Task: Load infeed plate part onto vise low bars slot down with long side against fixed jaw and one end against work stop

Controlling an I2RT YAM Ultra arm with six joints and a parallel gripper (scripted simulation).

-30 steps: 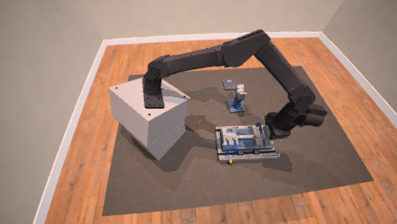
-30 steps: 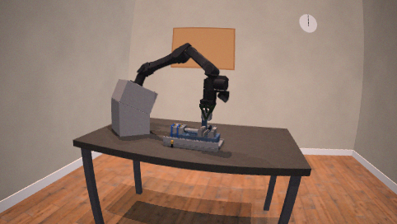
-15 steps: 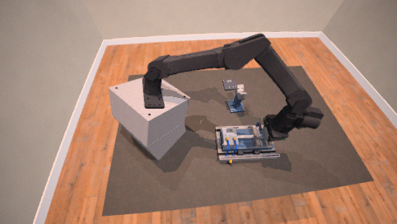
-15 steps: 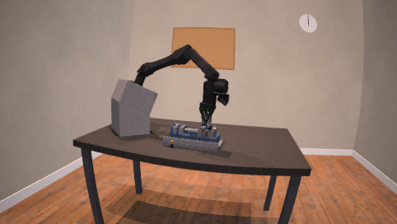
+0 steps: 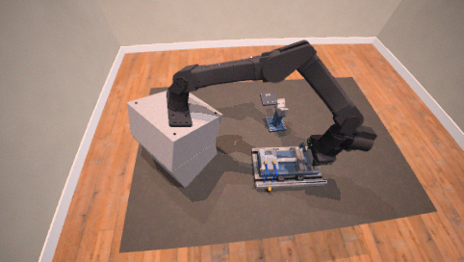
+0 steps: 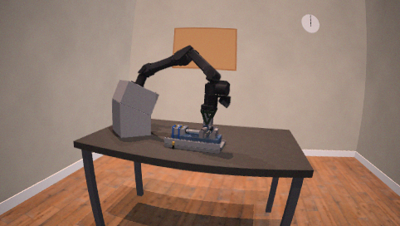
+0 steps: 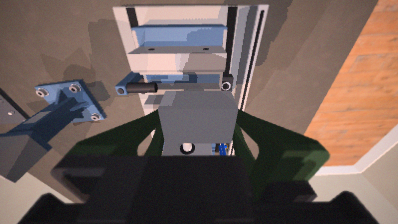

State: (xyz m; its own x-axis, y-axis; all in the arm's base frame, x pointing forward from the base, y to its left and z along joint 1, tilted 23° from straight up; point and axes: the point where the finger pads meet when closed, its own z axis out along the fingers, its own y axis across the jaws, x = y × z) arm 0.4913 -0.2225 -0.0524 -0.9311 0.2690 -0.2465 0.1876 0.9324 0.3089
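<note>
Right now the part is 10 mm below my hand. Also, from my hand: moving jaw: 70 mm below, 30 mm to the left, 30 mm behind; fixed jaw: 70 mm below, 40 mm ahead, 10 mm to the left; work stop: 70 mm to the left, 50 mm below, 20 mm ahead.
</note>
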